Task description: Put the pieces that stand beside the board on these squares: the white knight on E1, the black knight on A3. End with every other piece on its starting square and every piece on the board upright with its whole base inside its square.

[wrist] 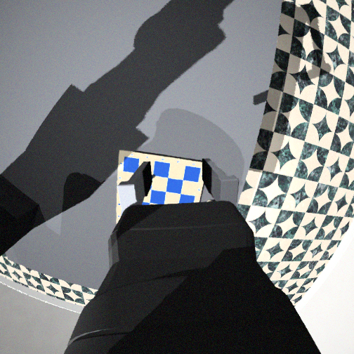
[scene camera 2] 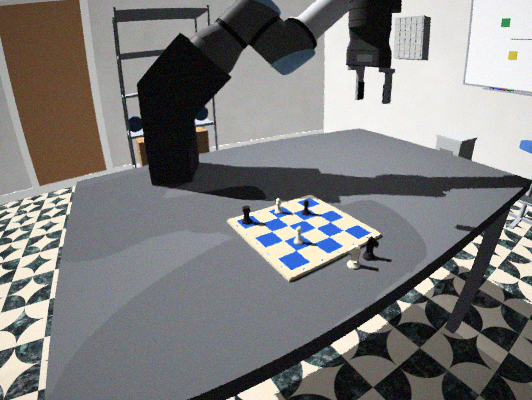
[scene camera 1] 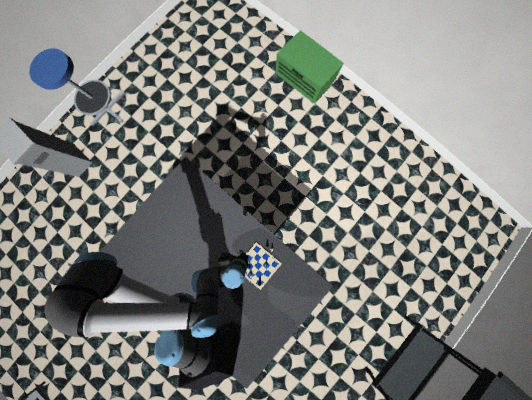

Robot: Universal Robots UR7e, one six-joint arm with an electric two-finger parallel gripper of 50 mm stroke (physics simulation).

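Places are measured from the arm's base along level axes (x ahead, y left, z up), in centimetres.
Pixels of known places: gripper, fingertip midpoint: [scene camera 2: 372, 101] [scene camera 1: 239, 255]; arm's base at its link origin: [scene camera 2: 208, 56] [scene camera 1: 196, 355].
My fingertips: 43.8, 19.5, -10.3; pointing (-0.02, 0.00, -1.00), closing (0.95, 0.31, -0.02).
Observation:
For each thing: its top centre in the pictures, then the offset to it from my fingertips, as dx, dy, dz. Level surfaces: height alone.
- chessboard at its top centre: [scene camera 2: 302, 227] [scene camera 1: 258, 265] -1.0, -14.7, -23.5
- white knight at its top centre: [scene camera 2: 356, 245] +12.8, -13.2, -20.2
- black knight at its top centre: [scene camera 2: 372, 237] +12.5, -9.3, -20.2
- black rook at its top centre: [scene camera 2: 246, 207] -8.0, -23.4, -20.2
- black piece at its top centre: [scene camera 2: 306, 199] -5.5, -11.2, -20.4
- grey table at its surface level: dz -24.2
The chessboard [scene camera 1: 258, 258] [scene camera 2: 314, 253] [wrist: 161, 169] has blue and cream squares. The white knight [scene camera 2: 354, 258] and the black knight [scene camera 2: 371, 249] stand upright on the table beside the board's right edge in scene camera 2, close together. On the board, a black rook [scene camera 2: 246, 215], a white pawn [scene camera 2: 278, 206], a black piece [scene camera 2: 306, 207] and another white pawn [scene camera 2: 299, 235] stand upright. My gripper [scene camera 2: 373, 100] [wrist: 176, 170] is open and empty, pointing down high above the table. In the wrist view, its body hides the board's near part; neither knight shows clearly there.
The grey table [scene camera 2: 165, 280] carries the board, and its edge [scene camera 2: 350, 325] runs beyond the knights. The arm's black base [scene camera 2: 170, 130] stands behind the board. A shelf rack [scene camera 2: 119, 60] stands by the wall. A green cabinet [scene camera 1: 307, 65] stands on the floor away from the table.

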